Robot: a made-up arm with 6 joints.
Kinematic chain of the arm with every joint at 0, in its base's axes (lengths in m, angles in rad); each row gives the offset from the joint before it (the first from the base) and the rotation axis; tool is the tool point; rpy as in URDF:
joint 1: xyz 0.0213 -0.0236 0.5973 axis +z
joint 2: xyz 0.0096 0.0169 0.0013 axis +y
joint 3: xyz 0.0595 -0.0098 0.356 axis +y
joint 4: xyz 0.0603 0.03 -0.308 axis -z
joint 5: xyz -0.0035 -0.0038 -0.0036 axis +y
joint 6: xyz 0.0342 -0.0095 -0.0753 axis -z
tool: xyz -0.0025 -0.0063 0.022 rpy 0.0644 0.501 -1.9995
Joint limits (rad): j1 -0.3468..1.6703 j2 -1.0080..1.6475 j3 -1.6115..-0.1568 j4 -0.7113..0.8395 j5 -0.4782..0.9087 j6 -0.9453..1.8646
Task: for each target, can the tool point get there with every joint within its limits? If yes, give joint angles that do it. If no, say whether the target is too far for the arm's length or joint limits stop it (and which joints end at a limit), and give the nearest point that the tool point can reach.
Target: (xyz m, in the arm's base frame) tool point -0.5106 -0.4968 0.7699
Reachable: no: joint limits stop it (at a limit: joint 2, joint 3, joint 4, joint 5, joint 6) | nearest point -0.1260 -0.1547 1.1918 | short by 0.666 m
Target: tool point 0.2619 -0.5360 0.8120
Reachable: no: joint limits stop it (at a limit: joint 1, joint 4, joint 5, joint 6) | nearest point 0.3924 -0.1750 0.8120 | short by 0.384 m
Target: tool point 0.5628 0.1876 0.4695
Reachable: yes | joints 0.3221 0.9695 -1.4320 -0.0791 -0.1364 1.5953
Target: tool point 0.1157 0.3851 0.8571
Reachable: yes | joints 1.2823 -0.0181 -1.0125 -0.1027 -0.2600 0.9132
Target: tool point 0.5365 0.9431 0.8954
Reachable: no: too far | nearest point 0.3127 0.5232 0.7653 | short by 0.493 m
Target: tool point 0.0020 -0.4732 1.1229
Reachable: no: joint limits stop it (at a limit: joint 1, joint 2, joint 3, joint 5, joint 6) | nearest point -0.0029 -0.2185 1.1936 | short by 0.264 m
